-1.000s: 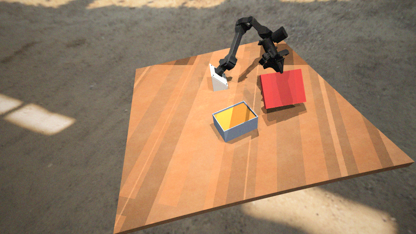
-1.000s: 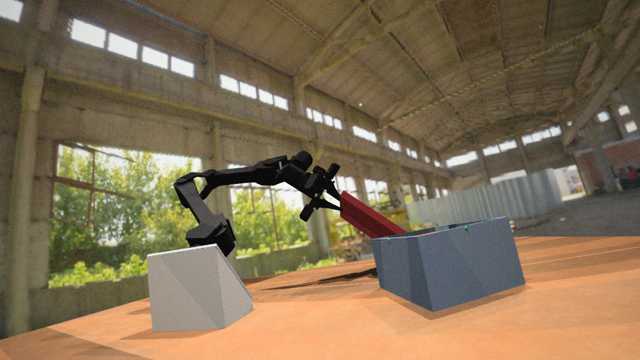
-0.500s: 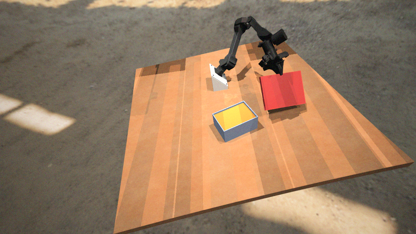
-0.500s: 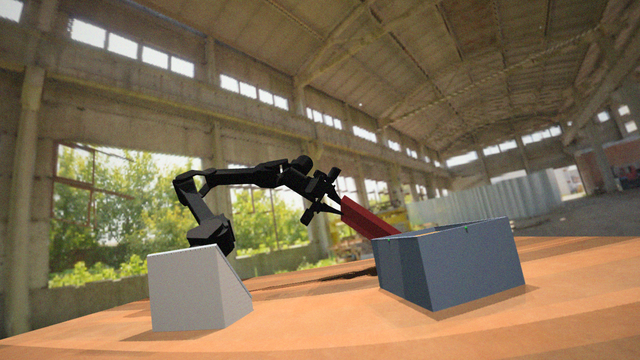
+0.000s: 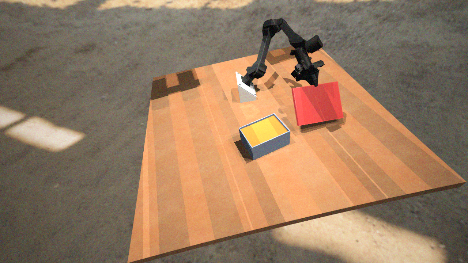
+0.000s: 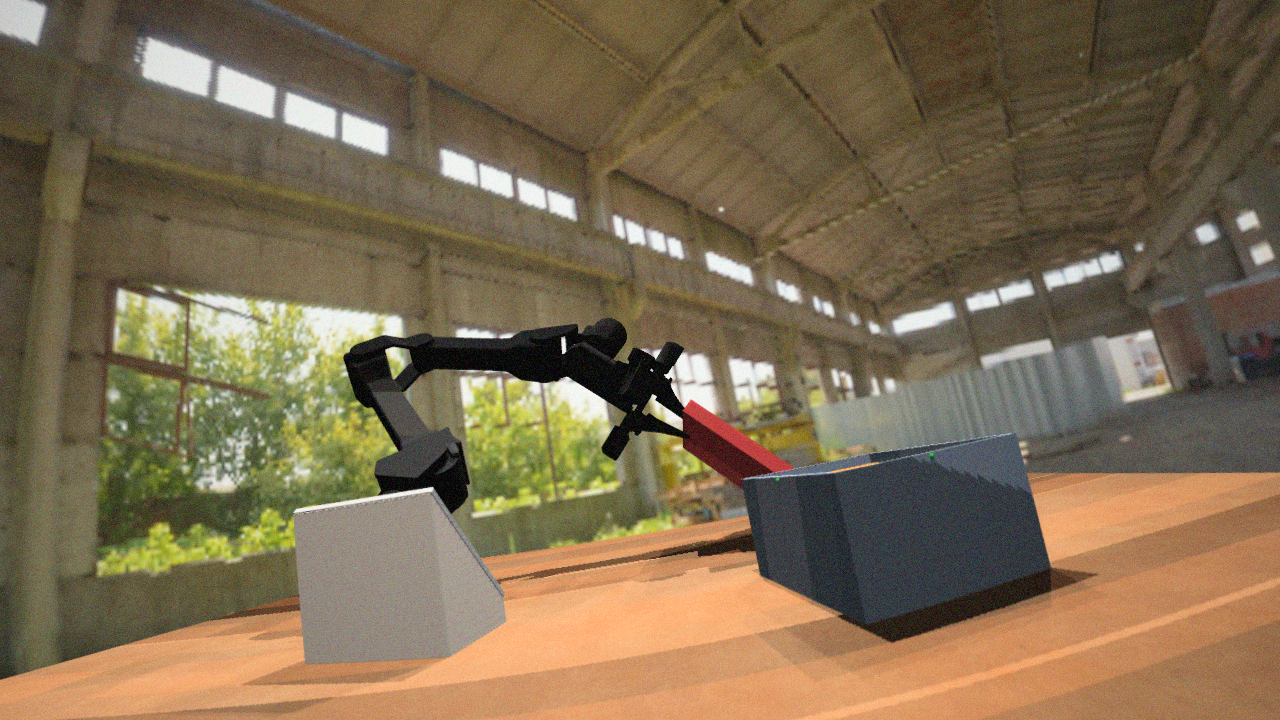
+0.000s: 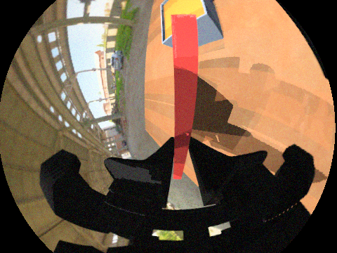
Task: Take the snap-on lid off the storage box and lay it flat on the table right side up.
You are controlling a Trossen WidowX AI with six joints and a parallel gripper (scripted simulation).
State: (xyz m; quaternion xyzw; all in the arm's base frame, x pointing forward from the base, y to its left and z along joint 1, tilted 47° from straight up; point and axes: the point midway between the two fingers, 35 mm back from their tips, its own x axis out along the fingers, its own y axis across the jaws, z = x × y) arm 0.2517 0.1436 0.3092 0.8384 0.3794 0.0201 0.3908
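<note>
The red lid lies 60 mm below my gripper tip and 60 mm ahead of it. The rest, counted from my gripper tip: storage box: 290 mm to the right, 170 mm ahead, 120 mm below.
</note>
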